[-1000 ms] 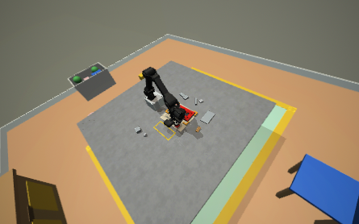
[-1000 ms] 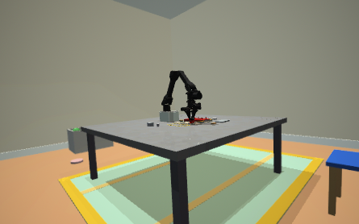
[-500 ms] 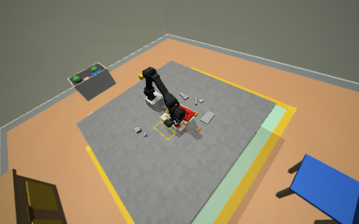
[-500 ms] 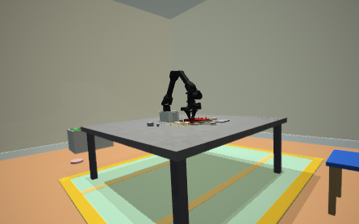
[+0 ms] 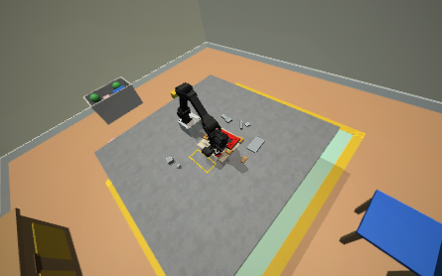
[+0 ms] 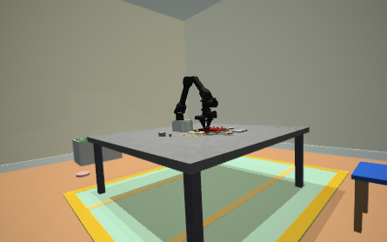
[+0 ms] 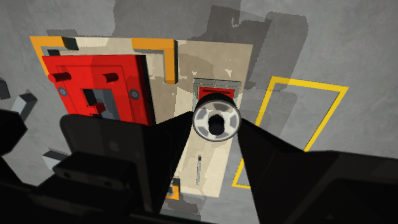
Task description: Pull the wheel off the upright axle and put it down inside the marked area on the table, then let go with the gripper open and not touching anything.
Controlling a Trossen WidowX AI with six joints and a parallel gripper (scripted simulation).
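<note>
Now: gripper tip 10 mm short of the black axle. The rest, counted from my gripper tip: wheel: right at my gripper tip.
</note>
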